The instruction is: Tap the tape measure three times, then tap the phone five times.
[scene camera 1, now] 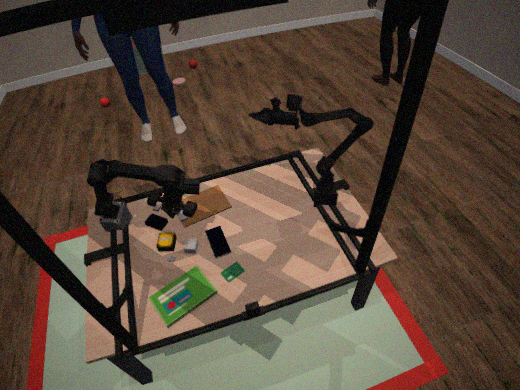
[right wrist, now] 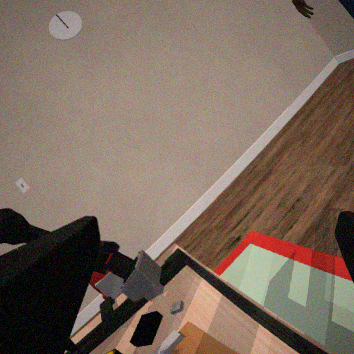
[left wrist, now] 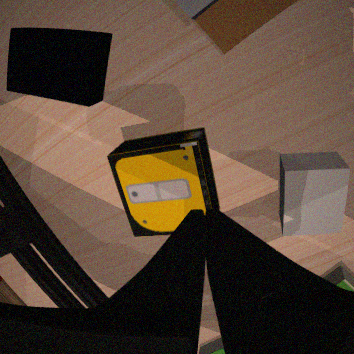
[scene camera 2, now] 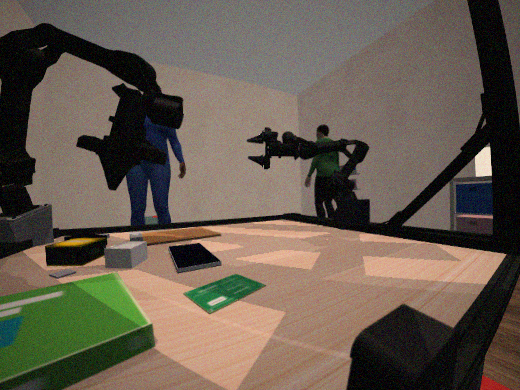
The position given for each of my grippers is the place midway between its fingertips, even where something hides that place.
Note:
My left gripper [scene camera 2: 112,190] is shut, with nothing in its grasp. Also in view: a black phone [scene camera 2: 189,257]. My right gripper [scene camera 2: 247,149] is open, holding nothing. A brown board [scene camera 1: 211,201] rests on the table.
The brown board is seen too in the left wrist view [left wrist: 226,31] and in scene camera 2 [scene camera 2: 153,238]. My left gripper also shows in scene camera 1 [scene camera 1: 172,217] and in the left wrist view [left wrist: 202,221]. My right gripper is seen too in the right wrist view [right wrist: 222,227]. The right wrist view does not show the black phone: it is out of frame. The left wrist view does not show the black phone: it is out of frame.

